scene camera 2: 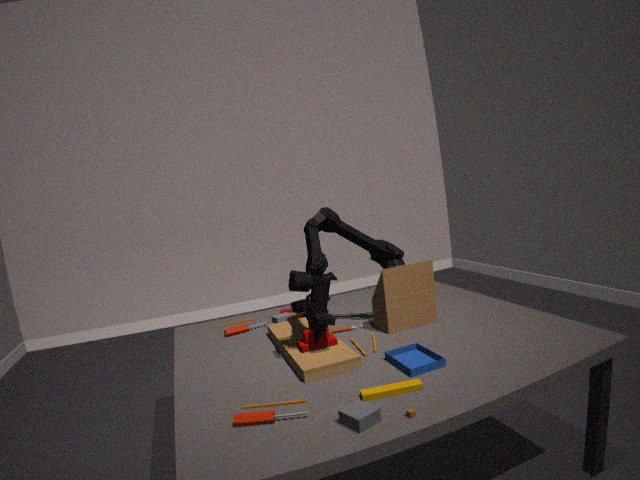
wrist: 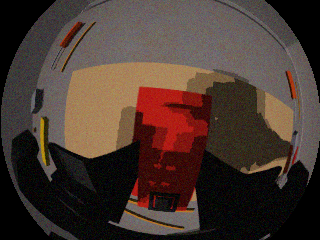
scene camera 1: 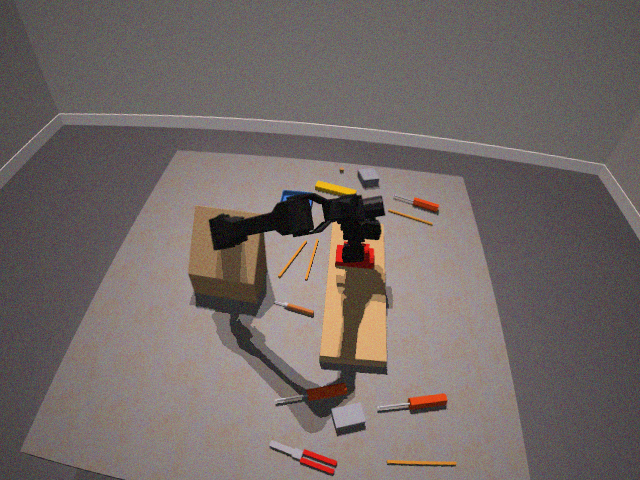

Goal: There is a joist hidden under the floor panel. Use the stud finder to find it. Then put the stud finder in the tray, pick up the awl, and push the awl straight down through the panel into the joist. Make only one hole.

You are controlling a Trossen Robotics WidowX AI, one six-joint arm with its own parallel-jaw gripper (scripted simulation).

Path:
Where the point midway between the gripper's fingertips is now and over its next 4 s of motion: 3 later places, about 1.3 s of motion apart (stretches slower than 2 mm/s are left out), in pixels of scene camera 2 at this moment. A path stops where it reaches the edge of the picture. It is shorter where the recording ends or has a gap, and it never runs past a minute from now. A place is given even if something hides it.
The gripper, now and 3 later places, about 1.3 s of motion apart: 313,339; 318,344; 324,348; 318,344

